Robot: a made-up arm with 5 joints.
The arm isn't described. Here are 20 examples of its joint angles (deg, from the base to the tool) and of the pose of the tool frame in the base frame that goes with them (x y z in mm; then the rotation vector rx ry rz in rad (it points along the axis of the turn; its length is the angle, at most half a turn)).
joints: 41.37 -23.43 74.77 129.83 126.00
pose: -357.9 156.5 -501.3 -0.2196 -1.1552 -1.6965
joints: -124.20 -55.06 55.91 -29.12 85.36
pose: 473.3 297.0 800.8 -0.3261 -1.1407 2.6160
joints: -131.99 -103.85 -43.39 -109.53 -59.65
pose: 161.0 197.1 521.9 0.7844 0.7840 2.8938
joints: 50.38 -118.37 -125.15 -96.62 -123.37
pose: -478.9 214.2 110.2 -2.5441 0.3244 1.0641
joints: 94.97 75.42 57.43 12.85 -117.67
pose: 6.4 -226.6 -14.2 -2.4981 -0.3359 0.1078
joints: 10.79 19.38 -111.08 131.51 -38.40
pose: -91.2 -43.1 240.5 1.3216 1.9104 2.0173
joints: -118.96 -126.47 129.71 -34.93 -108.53
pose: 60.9 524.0 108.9 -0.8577 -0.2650 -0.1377
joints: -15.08 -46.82 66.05 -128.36 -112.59
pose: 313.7 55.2 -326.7 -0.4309 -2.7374 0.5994
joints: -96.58 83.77 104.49 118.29 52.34
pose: -35.7 -453.4 242.5 -0.6020 1.8416 -0.1137
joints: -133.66 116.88 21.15 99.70 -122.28
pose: -402.2 -51.4 89.5 1.0446 0.2813 1.0076
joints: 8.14 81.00 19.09 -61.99 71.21
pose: 460.3 -354.0 405.5 -0.1472 0.4180 0.9296
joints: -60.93 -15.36 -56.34 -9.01 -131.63
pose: -39.1 -92.5 328.8 2.2624 -0.5036 -1.1580
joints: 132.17 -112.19 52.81 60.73 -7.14
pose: -446.2 390.8 142.5 1.3754 2.0867 -0.5174
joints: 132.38 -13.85 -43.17 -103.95 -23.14
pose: -321.2 -157.8 89.2 1.2786 1.1691 -1.8528
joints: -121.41 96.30 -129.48 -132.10 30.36
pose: -30.9 455.0 78.5 -1.7400 0.0125 1.6348
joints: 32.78 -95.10 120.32 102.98 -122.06
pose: -385.3 403.3 38.6 0.1875 0.3775 -0.0959
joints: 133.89 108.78 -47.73 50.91 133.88
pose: -189.8 545.3 -163.9 0.1316 -0.3646 -1.5990
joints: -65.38 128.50 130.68 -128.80 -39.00
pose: -300.2 159.6 85.9 -1.7080 1.5293 1.6522
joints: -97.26 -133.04 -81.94 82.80 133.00
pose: 553.3 -67.4 291.6 -0.1951 -1.9624 1.2273
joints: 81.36 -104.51 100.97 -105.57 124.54
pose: -224.9 814.3 282.4 1.9207 -0.5613 -2.2449
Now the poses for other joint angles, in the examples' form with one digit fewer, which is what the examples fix.
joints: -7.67 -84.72 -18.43 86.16 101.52
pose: 531 -124 -63 -0.136 -0.106 1.446
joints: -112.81 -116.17 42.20 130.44 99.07
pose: -158 551 602 -2.480 -0.942 0.879
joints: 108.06 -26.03 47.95 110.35 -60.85
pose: -364 -14 136 -0.857 1.208 1.111
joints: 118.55 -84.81 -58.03 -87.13 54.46
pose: -550 -78 -49 0.690 -0.836 -1.003
